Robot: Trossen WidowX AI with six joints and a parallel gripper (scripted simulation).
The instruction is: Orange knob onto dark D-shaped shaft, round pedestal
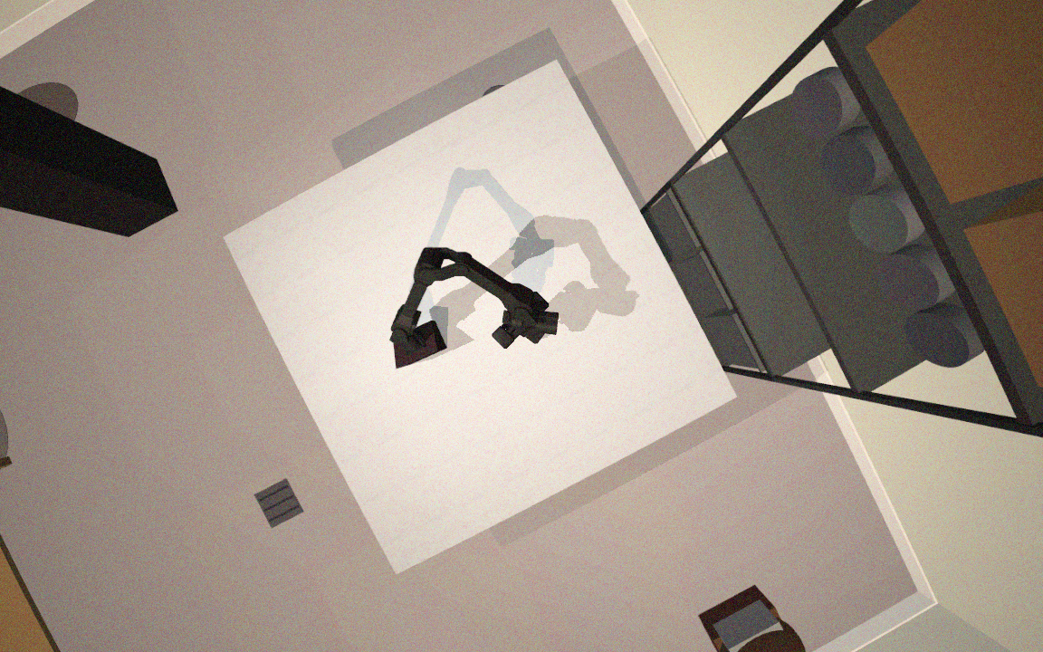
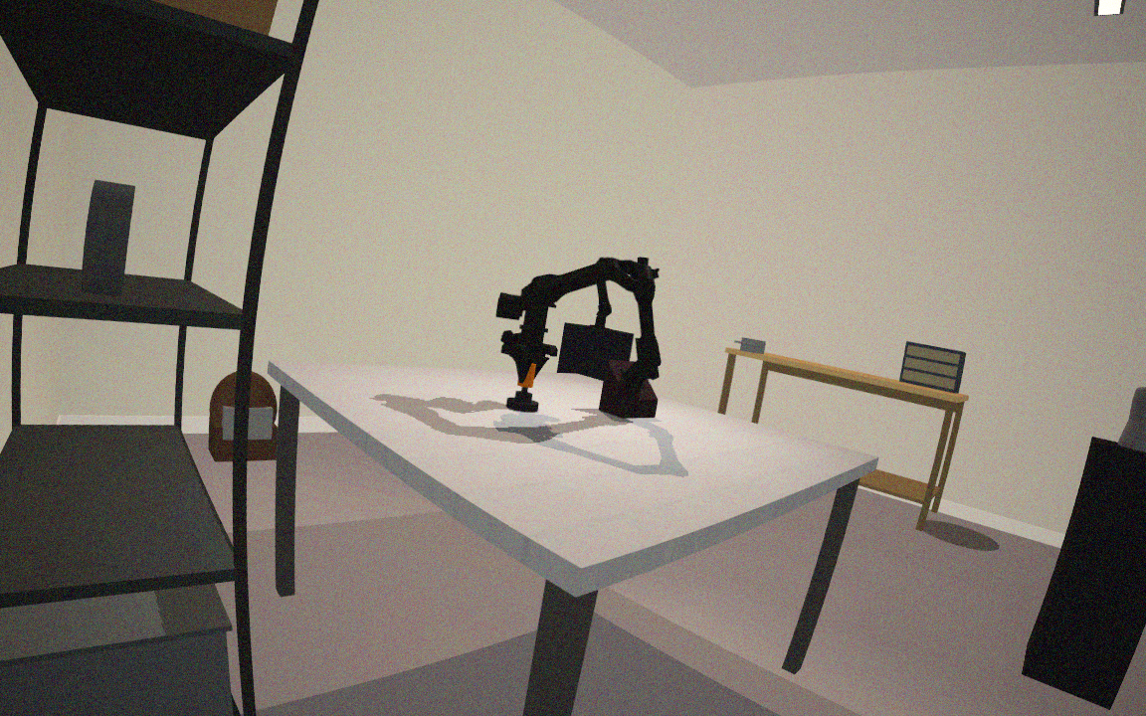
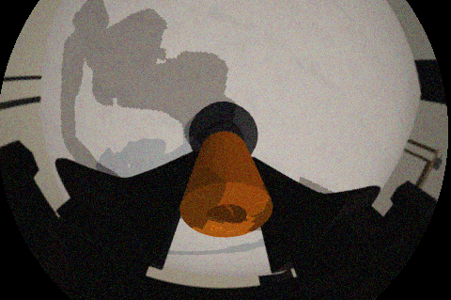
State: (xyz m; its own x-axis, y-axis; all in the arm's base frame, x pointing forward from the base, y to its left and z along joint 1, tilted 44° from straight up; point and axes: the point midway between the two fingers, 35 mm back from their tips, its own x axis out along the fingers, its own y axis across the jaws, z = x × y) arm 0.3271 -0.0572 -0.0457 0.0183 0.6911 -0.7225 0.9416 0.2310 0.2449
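My gripper tip is now 20 mm below the orange knob. Round my gripper tip: dark round pedestal: 40 mm below.
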